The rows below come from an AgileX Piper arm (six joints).
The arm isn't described. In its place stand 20 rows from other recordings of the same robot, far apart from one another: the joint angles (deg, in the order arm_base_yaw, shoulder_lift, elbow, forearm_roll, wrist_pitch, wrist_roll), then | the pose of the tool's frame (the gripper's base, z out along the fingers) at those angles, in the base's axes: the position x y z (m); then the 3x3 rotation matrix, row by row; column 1 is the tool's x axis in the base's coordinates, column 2 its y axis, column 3 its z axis.
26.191 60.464 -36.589 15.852 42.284 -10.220 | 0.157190 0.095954 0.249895; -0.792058 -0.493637 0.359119; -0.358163 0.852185 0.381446; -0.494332 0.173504 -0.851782
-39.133 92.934 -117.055 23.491 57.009 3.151 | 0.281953 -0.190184 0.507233; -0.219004 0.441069 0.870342; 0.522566 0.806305 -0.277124; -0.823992 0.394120 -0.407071
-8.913 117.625 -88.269 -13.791 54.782 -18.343 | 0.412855 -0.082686 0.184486; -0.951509 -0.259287 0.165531; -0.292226 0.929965 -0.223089; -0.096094 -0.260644 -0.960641
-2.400 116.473 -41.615 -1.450 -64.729 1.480 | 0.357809 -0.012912 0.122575; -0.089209 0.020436 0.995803; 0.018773 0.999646 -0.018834; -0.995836 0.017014 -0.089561
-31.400 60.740 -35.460 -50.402 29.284 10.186 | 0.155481 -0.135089 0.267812; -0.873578 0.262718 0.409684; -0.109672 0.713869 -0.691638; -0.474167 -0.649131 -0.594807
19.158 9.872 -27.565 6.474 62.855 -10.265 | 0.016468 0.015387 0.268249; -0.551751 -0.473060 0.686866; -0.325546 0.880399 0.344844; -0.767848 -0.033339 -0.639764
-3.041 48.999 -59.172 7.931 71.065 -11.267 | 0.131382 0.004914 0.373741; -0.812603 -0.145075 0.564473; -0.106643 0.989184 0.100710; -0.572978 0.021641 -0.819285
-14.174 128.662 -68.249 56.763 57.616 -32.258 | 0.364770 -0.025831 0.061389; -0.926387 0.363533 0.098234; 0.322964 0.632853 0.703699; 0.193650 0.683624 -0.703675
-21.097 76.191 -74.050 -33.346 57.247 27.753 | 0.238434 -0.137081 0.379505; -0.617743 0.693696 0.370378; 0.373183 0.673181 -0.638406; -0.692190 -0.256152 -0.674729
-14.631 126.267 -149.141 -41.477 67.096 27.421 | 0.440972 -0.172499 0.425538; -0.414988 0.766000 0.490947; 0.228461 0.610048 -0.758714; -0.880676 -0.202695 -0.428164
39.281 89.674 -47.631 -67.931 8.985 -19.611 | 0.255192 0.191716 0.213682; 0.516896 -0.527140 0.674494; -0.854090 -0.370831 0.364712; 0.057869 -0.764597 -0.641906
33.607 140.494 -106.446 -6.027 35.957 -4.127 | 0.428628 0.278119 0.088091; -0.661523 -0.642171 0.387302; -0.627347 0.756843 0.183366; -0.410880 -0.121672 -0.903534
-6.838 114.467 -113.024 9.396 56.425 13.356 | 0.454112 -0.041989 0.329994; -0.735375 0.284999 0.614817; 0.406190 0.911596 0.063268; -0.542433 0.296258 -0.786128
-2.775 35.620 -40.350 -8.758 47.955 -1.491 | 0.107086 -0.015492 0.327360; -0.626032 0.057273 0.777692; -0.097459 0.983733 -0.150900; -0.773683 -0.170262 -0.610266
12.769 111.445 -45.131 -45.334 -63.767 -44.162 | 0.327023 0.133639 0.154555; 0.692523 -0.392284 0.605414; -0.576472 0.203605 0.791344; -0.433697 -0.897028 -0.085139
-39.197 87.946 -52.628 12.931 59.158 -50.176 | 0.210873 -0.149405 0.209703; -0.986918 -0.085026 0.136983; -0.066253 0.988462 0.136211; -0.146984 0.125353 -0.981164
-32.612 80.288 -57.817 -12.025 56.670 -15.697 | 0.211790 -0.154313 0.267596; -0.964887 0.221639 0.140958; 0.172383 0.939239 -0.296840; -0.198185 -0.262118 -0.944466
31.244 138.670 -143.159 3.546 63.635 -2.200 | 0.454391 0.281565 0.269899; -0.686629 -0.553171 0.471744; -0.429270 0.832177 0.351011; -0.586743 0.038509 -0.808857
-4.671 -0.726 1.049 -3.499 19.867 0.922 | 0.052741 -0.006203 0.176584; -0.264605 0.090508 0.960100; -0.019848 0.994864 -0.099255; -0.964153 -0.045320 -0.261450
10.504 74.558 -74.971 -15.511 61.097 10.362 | 0.260130 0.026564 0.378739; -0.804453 -0.006285 0.593983; -0.102197 0.986498 -0.127972; -0.585159 -0.163651 -0.794234
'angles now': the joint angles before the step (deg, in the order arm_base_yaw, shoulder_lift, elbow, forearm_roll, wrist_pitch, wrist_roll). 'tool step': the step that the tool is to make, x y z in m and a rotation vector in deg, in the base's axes. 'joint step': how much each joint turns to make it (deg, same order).
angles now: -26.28 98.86 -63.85 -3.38 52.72 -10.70
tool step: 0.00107 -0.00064 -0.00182 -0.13 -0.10 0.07
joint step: 0.00 0.35 0.00 -0.10 -0.49 0.01
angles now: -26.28 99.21 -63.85 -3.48 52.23 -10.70
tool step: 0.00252 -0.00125 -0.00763 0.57 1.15 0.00
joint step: 0.00 1.54 -0.26 0.00 0.00 0.00
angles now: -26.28 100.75 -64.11 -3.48 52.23 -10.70
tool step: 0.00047 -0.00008 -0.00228 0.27 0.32 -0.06
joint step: 0.00 0.40 0.00 0.12 0.01 -0.01
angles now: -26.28 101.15 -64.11 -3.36 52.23 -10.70
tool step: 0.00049 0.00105 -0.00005 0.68 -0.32 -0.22
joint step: 0.00 0.00 0.00 0.92 0.00 -0.27
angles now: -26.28 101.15 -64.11 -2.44 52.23 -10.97
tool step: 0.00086 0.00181 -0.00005 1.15 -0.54 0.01
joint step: 0.00 0.00 0.00 1.60 0.01 -0.86
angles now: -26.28 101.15 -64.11 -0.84 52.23 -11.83
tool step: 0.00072 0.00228 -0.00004 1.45 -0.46 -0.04
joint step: 0.00 0.00 0.00 1.89 0.23 -0.97
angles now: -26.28 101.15 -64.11 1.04 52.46 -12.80
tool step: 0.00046 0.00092 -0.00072 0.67 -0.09 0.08
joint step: 0.00 0.13 0.00 0.81 0.10 -0.51
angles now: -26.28 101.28 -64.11 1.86 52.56 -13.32
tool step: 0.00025 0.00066 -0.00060 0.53 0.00 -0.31
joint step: 0.00 0.11 0.00 0.56 0.13 0.02
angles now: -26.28 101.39 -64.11 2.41 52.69 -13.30
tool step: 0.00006 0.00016 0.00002 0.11 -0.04 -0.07
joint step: 0.00 0.00 0.00 0.14 0.02 0.00
